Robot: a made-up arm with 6 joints. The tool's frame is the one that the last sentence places. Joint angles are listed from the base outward.
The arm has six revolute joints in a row. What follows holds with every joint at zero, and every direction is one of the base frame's. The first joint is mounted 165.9 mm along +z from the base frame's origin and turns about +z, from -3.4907 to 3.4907 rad. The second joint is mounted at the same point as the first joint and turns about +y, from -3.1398 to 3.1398 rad. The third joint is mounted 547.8 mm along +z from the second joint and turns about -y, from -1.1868 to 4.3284 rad. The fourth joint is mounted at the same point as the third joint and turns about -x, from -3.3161 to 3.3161 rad. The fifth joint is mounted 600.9 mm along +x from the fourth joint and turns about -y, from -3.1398 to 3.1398 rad. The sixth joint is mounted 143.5 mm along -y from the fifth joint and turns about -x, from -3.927 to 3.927 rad. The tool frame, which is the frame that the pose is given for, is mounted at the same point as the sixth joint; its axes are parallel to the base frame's.
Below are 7 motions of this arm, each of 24 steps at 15 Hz.
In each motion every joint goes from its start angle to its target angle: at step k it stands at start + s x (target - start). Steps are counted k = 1, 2, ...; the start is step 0. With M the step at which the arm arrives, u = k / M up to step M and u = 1 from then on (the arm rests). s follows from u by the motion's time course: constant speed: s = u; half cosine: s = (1 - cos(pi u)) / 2; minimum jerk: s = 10 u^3 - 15 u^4 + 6 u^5.
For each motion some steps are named. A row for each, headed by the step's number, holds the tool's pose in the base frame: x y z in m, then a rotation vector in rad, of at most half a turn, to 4 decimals.
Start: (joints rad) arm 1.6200 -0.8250 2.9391 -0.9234 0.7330 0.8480
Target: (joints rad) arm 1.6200 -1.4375 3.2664 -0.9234 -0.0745 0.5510
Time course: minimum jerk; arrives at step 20
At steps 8, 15, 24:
8: 0.1318 -0.9160 0.0438 -1.5950 1.1161 0.7468
15: 0.1216 -0.7094 -0.3125 -1.0709 1.3836 0.9247
24: 0.1190 -0.6574 -0.3612 -0.9890 1.4262 0.9680

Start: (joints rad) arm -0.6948 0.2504 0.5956 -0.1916 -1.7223 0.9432
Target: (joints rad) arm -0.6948 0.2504 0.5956 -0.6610 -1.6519 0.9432
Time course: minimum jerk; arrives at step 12
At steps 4, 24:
4: 0.4613 -0.5634 0.8613 -0.2048 1.2082 0.2672
24: 0.4890 -0.5550 0.8171 -0.0865 0.8931 0.4574

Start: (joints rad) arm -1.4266 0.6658 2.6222 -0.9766 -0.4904 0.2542
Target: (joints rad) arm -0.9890 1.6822 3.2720 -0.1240 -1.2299 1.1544
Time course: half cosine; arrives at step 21
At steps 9, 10, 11, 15, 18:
9: 0.0200 -0.4322 1.0373 -0.9820 -0.7449 -0.7764
10: 0.0385 -0.4594 1.0005 -1.0139 -0.6437 -0.8318
11: 0.0583 -0.4828 0.9618 -1.0453 -0.5363 -0.8792
15: 0.1345 -0.5342 0.8118 -1.1547 -0.1099 -0.9733
18: 0.1714 -0.5396 0.7338 -1.2066 0.1167 -0.9720

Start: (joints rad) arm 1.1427 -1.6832 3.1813 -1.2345 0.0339 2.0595
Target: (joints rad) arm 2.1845 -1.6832 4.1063 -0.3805 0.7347 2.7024
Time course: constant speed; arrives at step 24
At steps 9, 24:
9: 0.0742 -0.3596 -0.4776 -1.8759 -0.3816 1.5480
24: 0.1322 0.0437 -0.2272 -1.3181 -2.0737 0.6892

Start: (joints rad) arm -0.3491 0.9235 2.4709 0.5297 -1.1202 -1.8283
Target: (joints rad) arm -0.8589 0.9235 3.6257 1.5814 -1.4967 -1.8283
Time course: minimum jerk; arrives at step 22
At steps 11, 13, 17, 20, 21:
11: -0.0281 -0.0665 0.9416 1.1719 -1.9676 -0.3998
13: -0.0848 0.0078 0.8454 1.0853 -2.2845 -0.4015
17: -0.1126 0.1045 0.6783 0.9816 -2.7543 -0.3120
20: -0.1091 0.1264 0.6265 0.9597 -2.8876 -0.2586
21: -0.1086 0.1279 0.6226 0.9583 -2.8976 -0.2539

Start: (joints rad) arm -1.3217 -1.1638 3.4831 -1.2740 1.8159 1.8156
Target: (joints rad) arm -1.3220 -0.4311 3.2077 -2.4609 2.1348 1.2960
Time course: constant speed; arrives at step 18
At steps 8, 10, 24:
8: -0.1713 0.8068 0.0775 0.6143 -2.4229 1.4114
10: -0.1568 0.8235 0.1556 0.6036 -2.3677 1.2642
24: -0.0889 0.8030 0.4563 0.7745 -2.0570 0.6757

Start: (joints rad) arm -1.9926 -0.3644 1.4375 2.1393 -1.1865 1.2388
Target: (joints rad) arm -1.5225 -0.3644 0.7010 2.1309 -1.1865 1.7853
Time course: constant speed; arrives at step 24
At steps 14, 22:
14: 0.1046 0.1822 1.2908 -0.2177 -1.9395 1.3755
22: 0.0759 0.0475 1.2726 -0.0359 -2.2583 1.0203

